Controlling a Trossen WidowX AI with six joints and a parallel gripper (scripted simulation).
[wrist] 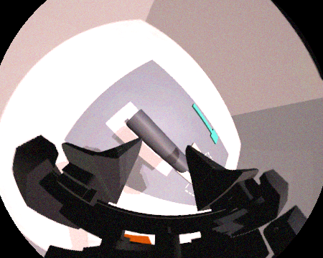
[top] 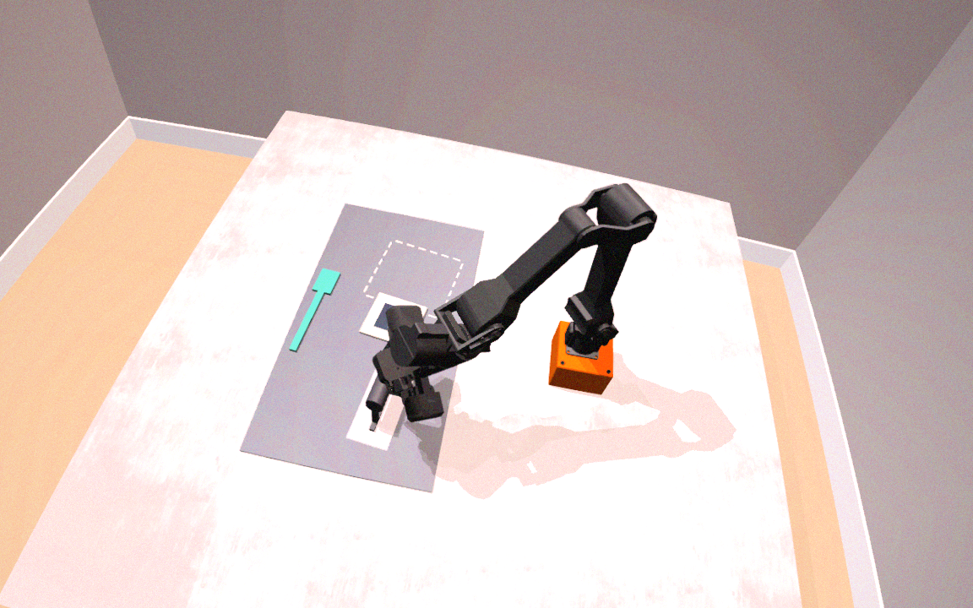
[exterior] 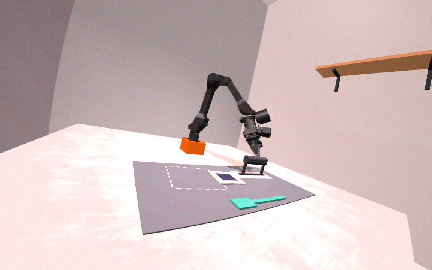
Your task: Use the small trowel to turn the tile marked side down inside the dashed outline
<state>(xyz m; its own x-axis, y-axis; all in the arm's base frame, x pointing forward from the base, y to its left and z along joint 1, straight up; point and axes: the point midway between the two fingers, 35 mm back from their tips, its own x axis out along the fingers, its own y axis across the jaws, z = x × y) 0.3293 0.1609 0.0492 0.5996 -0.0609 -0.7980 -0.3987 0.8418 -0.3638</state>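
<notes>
My gripper tip is now 2 cm short of the cream tile, 18 cm to the left of it and 9 cm above it. Round my gripper tip: grey mat: 5 cm ahead, 16 cm to the right, 11 cm below; then teal trowel: 19 cm ahead, 19 cm to the right, 9 cm below.
</notes>
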